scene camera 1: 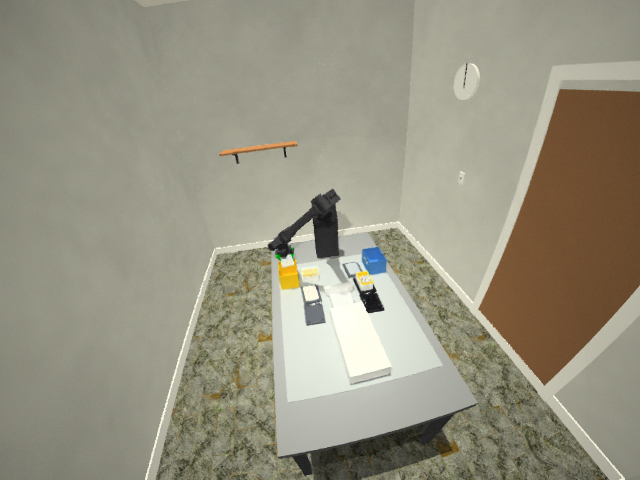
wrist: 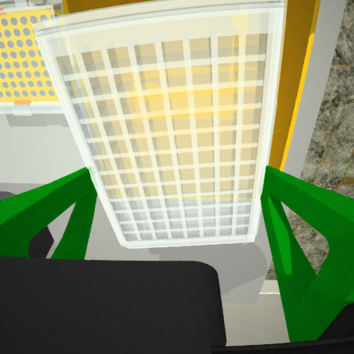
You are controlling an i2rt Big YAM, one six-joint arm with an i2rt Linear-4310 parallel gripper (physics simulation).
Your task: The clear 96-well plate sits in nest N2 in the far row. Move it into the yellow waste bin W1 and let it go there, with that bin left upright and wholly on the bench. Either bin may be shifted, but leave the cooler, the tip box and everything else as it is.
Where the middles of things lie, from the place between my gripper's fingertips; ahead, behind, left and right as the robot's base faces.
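Labels:
The clear 96-well plate (wrist: 173,115), which I can see, is 10 mm ahead of my hand.

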